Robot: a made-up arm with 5 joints. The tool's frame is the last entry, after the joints. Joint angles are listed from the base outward. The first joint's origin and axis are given. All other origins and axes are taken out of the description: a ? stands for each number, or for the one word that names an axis. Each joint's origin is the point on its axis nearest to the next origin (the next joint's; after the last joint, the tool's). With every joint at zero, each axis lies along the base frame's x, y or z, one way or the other. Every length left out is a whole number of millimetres.
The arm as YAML. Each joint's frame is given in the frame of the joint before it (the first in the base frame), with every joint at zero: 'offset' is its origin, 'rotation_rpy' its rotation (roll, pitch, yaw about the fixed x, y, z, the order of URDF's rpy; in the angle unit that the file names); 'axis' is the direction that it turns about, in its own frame. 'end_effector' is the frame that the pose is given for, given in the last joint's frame.
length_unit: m
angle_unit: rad
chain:
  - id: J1
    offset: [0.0, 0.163, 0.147]
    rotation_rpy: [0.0, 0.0, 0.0]
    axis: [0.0, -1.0, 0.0]
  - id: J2
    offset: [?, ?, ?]
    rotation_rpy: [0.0, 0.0, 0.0]
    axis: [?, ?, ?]
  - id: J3
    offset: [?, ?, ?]
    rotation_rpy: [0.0, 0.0, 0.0]
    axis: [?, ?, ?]
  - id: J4
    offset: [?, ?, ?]
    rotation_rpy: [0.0, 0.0, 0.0]
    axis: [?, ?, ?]
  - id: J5
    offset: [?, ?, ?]
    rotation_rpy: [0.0, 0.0, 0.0]
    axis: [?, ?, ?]
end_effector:
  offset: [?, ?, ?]
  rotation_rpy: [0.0, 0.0, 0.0]
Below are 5 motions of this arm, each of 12 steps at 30 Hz.
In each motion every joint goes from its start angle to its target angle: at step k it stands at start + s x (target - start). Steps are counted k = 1, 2, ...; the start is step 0. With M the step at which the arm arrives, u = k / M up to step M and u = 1 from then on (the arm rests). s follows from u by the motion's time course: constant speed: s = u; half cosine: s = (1 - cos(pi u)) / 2; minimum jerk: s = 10 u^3 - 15 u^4 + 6 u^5.
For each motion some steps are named. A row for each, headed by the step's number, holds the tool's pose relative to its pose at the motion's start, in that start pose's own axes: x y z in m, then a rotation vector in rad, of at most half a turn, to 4 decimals.
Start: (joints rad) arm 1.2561 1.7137 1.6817 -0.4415 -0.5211
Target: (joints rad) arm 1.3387 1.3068 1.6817 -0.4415 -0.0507
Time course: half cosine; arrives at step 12
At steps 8, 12:
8: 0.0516 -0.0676 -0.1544 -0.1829 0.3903 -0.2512
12: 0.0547 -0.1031 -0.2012 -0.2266 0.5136 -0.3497

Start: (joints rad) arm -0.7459 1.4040 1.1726 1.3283 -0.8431
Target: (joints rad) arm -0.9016 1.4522 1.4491 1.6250 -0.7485
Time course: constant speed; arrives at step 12
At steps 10, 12:
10: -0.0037 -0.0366 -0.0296 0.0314 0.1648 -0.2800
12: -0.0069 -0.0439 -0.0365 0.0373 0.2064 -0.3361

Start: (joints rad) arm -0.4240 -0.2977 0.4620 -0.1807 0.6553
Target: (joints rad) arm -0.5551 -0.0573 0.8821 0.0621 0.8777
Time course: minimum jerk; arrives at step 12
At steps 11, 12:
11: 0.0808 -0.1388 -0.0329 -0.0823 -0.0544 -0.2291
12: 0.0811 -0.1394 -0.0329 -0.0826 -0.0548 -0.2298

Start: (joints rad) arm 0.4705 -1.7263 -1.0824 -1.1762 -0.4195
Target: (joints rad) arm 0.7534 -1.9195 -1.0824 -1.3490 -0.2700
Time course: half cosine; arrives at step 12
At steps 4, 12:
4: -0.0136 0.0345 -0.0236 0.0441 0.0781 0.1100
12: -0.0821 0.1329 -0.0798 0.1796 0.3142 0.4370

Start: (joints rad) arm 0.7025 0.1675 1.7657 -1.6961 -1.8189
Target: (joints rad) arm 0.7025 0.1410 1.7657 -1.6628 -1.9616
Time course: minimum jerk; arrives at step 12
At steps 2, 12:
2: -0.0004 0.0003 0.0011 -0.0020 -0.0049 0.0005
12: -0.0153 0.0096 0.0311 -0.0565 -0.1376 0.0181

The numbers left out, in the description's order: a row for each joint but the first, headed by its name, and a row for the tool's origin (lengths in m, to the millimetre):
J2: xyz 0.192 0.0 0.082, axis -1.0 0.0 0.0
J3: xyz 0.0 0.133 -0.055, axis 0.0 -1.0 0.0
J4: xyz -0.101 0.0 -0.202, axis 0.0 0.0 -1.0
J5: xyz -0.054 0.084 0.0, axis 0.0 1.0 0.0
tool: xyz 0.287 0.0 0.075

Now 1 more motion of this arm.
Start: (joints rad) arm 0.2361 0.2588 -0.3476 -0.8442 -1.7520
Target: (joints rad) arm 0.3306 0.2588 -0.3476 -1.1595 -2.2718
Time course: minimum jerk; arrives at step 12
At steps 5, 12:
5: -0.0204 -0.0215 0.0609 0.1040 -0.2020 -0.0050
12: -0.0851 -0.0888 0.1492 0.2995 -0.5722 -0.0598

